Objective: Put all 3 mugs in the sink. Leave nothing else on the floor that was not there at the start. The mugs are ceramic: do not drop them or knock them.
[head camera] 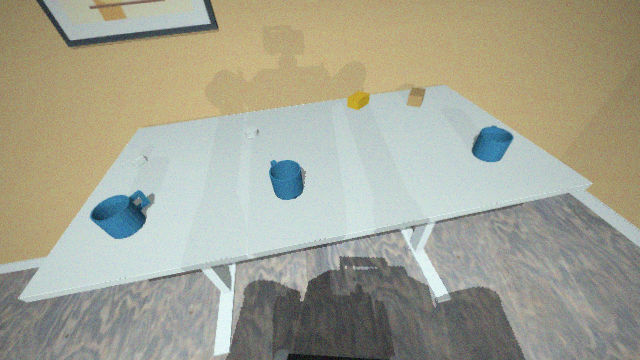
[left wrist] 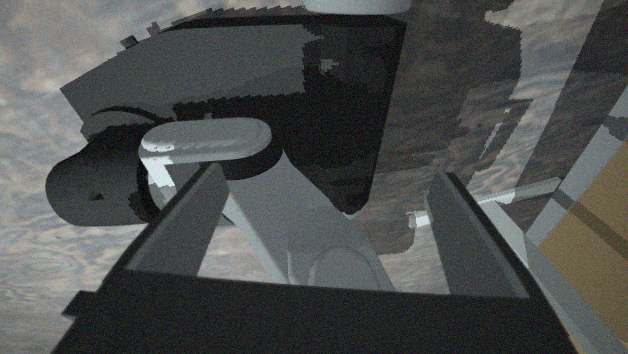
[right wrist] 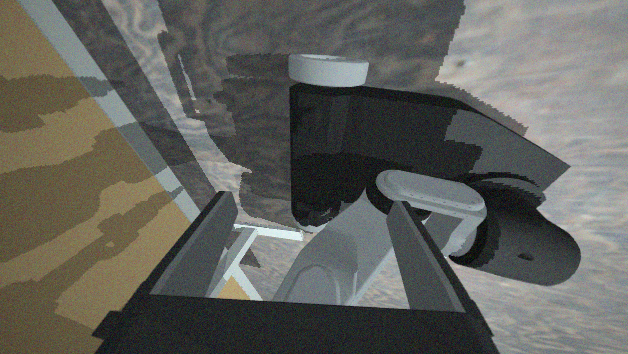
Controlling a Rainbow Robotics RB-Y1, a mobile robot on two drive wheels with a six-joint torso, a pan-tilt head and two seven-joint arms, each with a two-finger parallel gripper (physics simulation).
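Places are measured from the robot's base along level axes (x left, y ahead, z down), in metres.
Pixels of known places: left gripper, between the fingertips: (left wrist: 324,182); right gripper, between the fingertips: (right wrist: 312,205).
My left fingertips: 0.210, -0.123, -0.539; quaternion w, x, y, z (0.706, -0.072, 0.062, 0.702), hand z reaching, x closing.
Observation:
Ahead of a thing's pixels: the offset from my left fingertips to its top centre, as dx, dy, dz. Level surfaces: height alone.
Three blue mugs stand upright on a white table in the head view. One mug @[+0.374, +0.359, -0.492] (head camera: 119,217) is near the table's left end, with its handle toward the back right. A second mug @[-0.047, +0.501, -0.492] (head camera: 287,180) is near the middle, its handle at the back left. The third mug @[-0.717, +0.673, -0.492] (head camera: 492,144) is near the right end. The sink does not show in these views. My left gripper (left wrist: 324,182) is open and empty, beside my own arm and base. My right gripper (right wrist: 312,205) is open and empty too. Neither gripper shows in the head view; both are away from the mugs.
The white table @[dz -0.412] (head camera: 320,220) stands against a tan wall. A yellow block @[-0.300, +1.044, -0.457] (head camera: 358,100) and a brown block @[-0.566, +1.059, -0.462] (head camera: 416,97) lie at its back edge. Two small white objects @[+0.145, +0.799, -0.436] (head camera: 251,132) @[+0.530, +0.619, -0.441] (head camera: 140,160) lie at the back left. Table legs (head camera: 226,310) (head camera: 431,275) reach the wood floor.

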